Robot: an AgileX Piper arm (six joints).
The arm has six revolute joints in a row. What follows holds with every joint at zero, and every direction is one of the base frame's. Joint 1 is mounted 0.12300 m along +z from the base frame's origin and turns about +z. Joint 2 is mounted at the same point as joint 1 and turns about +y. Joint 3 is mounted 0.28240 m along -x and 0.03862 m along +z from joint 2 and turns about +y. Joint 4 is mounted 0.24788 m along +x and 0.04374 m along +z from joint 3 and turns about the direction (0.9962, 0, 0.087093). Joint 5 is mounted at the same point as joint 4 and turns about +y. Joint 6 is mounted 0.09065 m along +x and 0.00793 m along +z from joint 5 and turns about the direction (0.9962, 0, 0.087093). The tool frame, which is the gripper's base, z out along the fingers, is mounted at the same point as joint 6; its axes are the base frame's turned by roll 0.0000, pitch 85.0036 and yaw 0.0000 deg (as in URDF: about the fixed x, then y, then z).
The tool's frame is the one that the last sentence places.
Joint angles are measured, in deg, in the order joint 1, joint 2, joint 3, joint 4, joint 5, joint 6. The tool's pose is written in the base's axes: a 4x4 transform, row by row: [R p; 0 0 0 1], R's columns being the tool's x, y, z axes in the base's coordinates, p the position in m. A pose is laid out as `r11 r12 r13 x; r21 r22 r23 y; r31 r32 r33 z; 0 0 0 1`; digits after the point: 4 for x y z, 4 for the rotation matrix.
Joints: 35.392 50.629 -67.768 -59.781 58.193 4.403
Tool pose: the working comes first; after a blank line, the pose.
Where each joint sits with the arm in this pose, in the base's axes (m; each line is computed from the numbers above, not from the rounded line before):
joint 1: 0.0000 0.0000 0.1230
joint 2: 0.0000 0.0000 0.1230
joint 3: -0.1217 -0.0865 0.3658
joint 4: 0.0609 0.0433 0.4807
joint 5: 0.0609 0.0433 0.4807
joint 6: 0.1478 0.0230 0.4627
the tool: 0.1478 0.0230 0.4627

-0.2976 -0.0032 0.9547 0.1478; -0.7211 0.6562 -0.2225 0.0230; -0.6257 -0.7546 -0.1976 0.4627; 0 0 0 1
